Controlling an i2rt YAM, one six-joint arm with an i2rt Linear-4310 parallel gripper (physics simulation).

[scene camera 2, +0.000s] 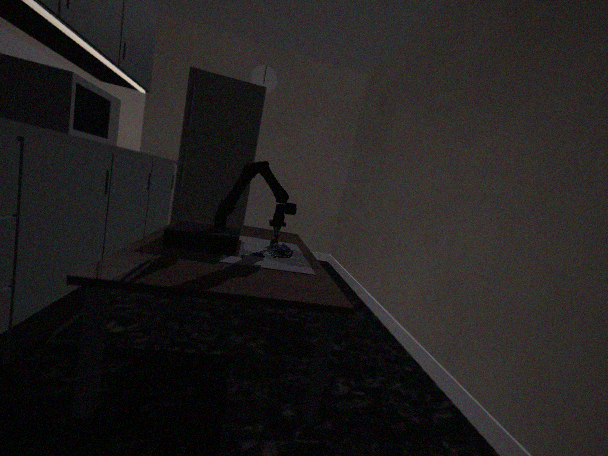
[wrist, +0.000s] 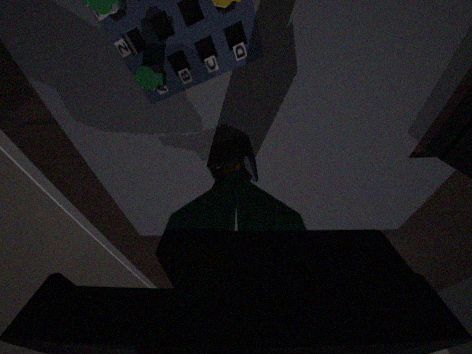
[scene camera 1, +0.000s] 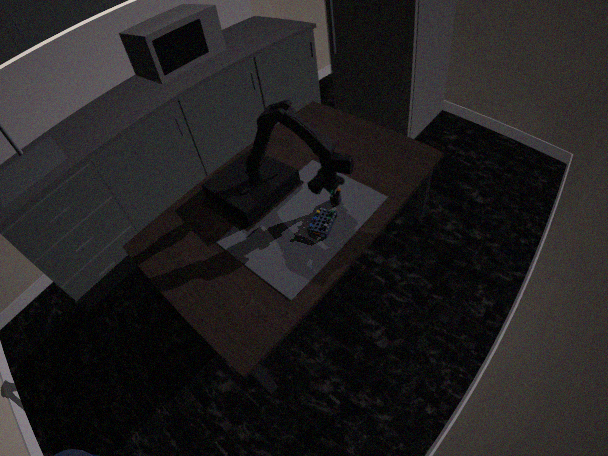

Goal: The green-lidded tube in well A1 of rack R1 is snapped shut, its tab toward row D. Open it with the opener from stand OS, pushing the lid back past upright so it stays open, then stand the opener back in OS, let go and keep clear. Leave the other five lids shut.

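The blue rack R1 lies at the top left of the wrist view, letters A to D along its near edge. The green lid at A1 sits at its near corner and looks closed; its tab is too dark to make out. The dark stand OS stands apart from the rack. The orange opener is at the stand, partly hidden by my fingers. My gripper is shut, its green fingertips close by the opener, with nothing visible between them.
Another green lid and a yellow lid show on the rack at the wrist view's top edge. A grey mat lies under rack and stand on the brown table. The arm's dark base is beside the mat.
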